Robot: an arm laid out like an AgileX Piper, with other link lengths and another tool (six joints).
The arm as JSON. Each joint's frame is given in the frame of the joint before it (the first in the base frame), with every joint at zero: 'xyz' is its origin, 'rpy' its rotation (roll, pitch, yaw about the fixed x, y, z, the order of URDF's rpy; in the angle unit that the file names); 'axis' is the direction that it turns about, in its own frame. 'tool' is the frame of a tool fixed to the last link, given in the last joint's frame.
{
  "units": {
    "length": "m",
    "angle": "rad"
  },
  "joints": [
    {
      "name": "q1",
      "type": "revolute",
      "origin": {
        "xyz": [
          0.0,
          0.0,
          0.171
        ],
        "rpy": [
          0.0,
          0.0,
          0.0
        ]
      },
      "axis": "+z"
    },
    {
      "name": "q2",
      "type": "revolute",
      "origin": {
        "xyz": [
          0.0,
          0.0,
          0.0
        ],
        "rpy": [
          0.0,
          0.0,
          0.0
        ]
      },
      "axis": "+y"
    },
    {
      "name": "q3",
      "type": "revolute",
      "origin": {
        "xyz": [
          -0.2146,
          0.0,
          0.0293
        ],
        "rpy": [
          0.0,
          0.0,
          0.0
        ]
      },
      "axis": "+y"
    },
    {
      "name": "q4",
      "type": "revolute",
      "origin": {
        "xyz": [
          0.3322,
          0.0,
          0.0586
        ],
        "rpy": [
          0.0,
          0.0,
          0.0
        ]
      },
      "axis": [
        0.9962,
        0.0,
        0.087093
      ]
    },
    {
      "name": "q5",
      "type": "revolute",
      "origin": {
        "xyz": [
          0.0,
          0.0,
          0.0
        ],
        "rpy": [
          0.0,
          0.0,
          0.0
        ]
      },
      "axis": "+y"
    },
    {
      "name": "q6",
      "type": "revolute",
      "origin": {
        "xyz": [
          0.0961,
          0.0,
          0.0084
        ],
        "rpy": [
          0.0,
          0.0,
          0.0
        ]
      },
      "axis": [
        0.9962,
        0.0,
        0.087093
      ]
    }
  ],
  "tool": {
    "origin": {
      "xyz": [
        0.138,
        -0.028,
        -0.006
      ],
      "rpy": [
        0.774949,
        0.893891,
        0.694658
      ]
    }
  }
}
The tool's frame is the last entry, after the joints.
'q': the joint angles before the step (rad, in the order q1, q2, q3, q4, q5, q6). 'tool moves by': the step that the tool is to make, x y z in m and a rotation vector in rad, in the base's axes. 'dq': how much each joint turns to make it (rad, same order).
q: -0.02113 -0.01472 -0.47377 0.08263 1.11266 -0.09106
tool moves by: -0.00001 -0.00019 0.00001 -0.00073 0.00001 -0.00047
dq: -0.00003 0.00000 0.00000 -0.00084 0.00000 -0.00003
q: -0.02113 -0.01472 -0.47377 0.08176 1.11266 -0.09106
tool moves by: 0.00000 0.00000 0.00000 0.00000 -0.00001 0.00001
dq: -0.00004 -0.00002 0.00001 0.00005 0.00000 -0.00005
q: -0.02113 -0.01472 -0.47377 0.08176 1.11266 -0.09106
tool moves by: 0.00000 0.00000 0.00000 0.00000 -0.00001 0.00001
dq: -0.00004 -0.00002 0.00001 0.00005 0.00000 -0.00005
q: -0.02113 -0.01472 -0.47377 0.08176 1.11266 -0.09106
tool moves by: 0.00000 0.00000 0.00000 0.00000 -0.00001 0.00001
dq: -0.00004 -0.00002 0.00001 0.00005 0.00000 -0.00005
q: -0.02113 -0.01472 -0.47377 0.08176 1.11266 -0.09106
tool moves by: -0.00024 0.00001 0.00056 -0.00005 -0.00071 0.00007
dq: -0.00008 -0.00003 -0.00158 0.00009 0.00091 -0.00008
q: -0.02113 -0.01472 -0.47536 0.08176 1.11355 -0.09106
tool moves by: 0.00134 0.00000 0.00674 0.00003 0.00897 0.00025
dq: 0.00003 0.04617 -0.04081 -0.00003 0.00363 0.00003
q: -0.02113 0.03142 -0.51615 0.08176 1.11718 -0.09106
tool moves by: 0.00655 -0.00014 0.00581 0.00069 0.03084 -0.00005
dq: 0.00004 0.09564 -0.06397 -0.00003 -0.00083 0.00003
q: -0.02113 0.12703 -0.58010 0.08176 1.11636 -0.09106
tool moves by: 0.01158 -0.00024 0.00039 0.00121 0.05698 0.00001
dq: 0.00002 0.13059 -0.07360 -0.00001 -0.00001 0.00002
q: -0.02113 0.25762 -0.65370 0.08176 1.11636 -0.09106
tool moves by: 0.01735 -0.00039 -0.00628 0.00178 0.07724 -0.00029
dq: 0.00003 0.15991 -0.07865 -0.00002 -0.00402 0.00003
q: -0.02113 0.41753 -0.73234 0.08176 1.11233 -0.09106
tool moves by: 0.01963 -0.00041 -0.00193 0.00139 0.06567 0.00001
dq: 0.00002 0.16423 -0.09855 -0.00001 0.00000 0.00001
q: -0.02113 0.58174 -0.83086 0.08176 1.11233 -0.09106
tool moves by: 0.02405 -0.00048 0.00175 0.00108 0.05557 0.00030
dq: 0.00000 0.17514 -0.12338 0.00000 0.00383 0.00000
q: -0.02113 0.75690 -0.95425 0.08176 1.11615 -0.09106
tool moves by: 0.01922 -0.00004 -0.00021 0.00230 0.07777 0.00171
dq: 0.00002 0.16905 -0.13792 0.00000 0.04663 0.00260
